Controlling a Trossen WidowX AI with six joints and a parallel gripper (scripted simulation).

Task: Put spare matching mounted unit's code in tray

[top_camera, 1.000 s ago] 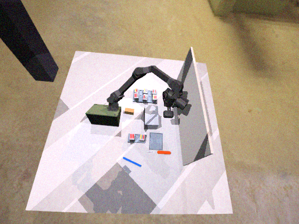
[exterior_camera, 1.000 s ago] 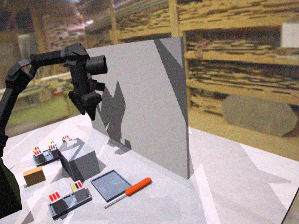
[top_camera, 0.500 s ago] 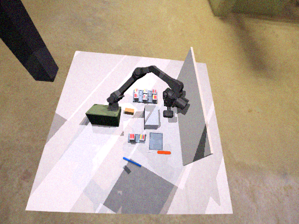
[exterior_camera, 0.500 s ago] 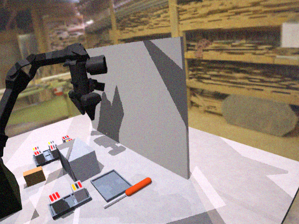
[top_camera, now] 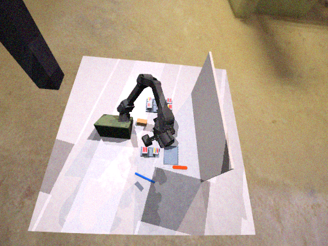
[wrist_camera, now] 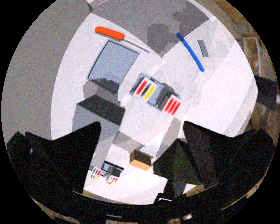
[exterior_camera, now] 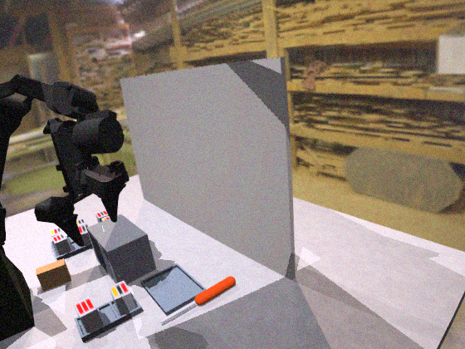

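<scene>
The spare is 7 cm behind my gripper tip, 2 cm to the right of it and 13 cm below it. Also, from my gripper tip: mounted grey unit (6 cm ahead, 14 cm to the left, 12 cm below); holder (4 cm behind, 2 cm to the right, 17 cm below); blue-grey tray (11 cm ahead, 4 cm to the right, 17 cm below).
</scene>
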